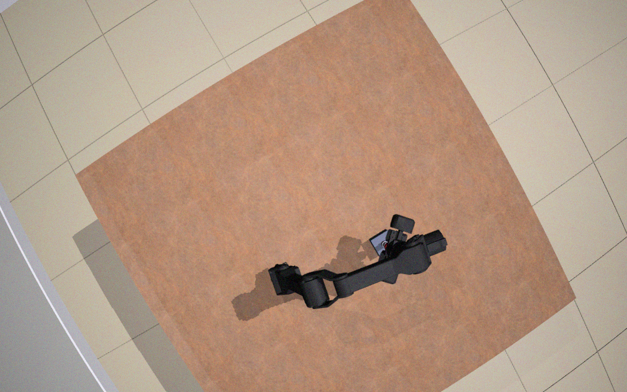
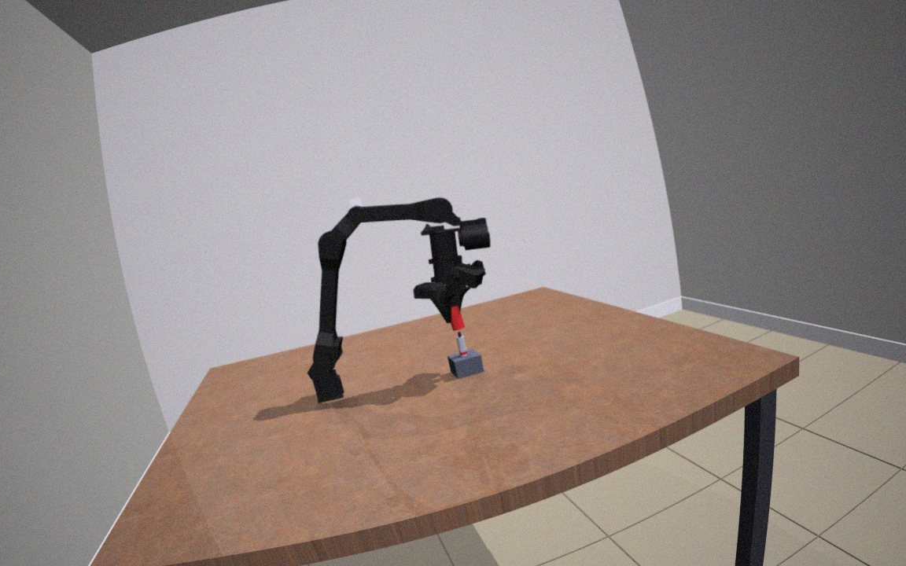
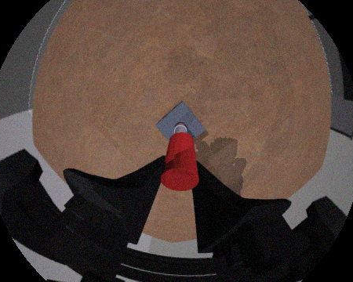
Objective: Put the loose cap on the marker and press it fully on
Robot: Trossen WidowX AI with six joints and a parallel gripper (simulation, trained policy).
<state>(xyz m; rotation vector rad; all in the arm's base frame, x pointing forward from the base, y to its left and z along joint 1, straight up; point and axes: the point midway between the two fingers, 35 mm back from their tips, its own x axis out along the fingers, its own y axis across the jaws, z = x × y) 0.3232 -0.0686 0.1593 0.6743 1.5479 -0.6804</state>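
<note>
The grey holder block is 10 mm ahead of my gripper tip, 10 mm to the right of it and 100 mm below it. The rest, counted from my gripper tip: red cap 10 mm ahead, 10 mm to the right, 10 mm above.
</note>
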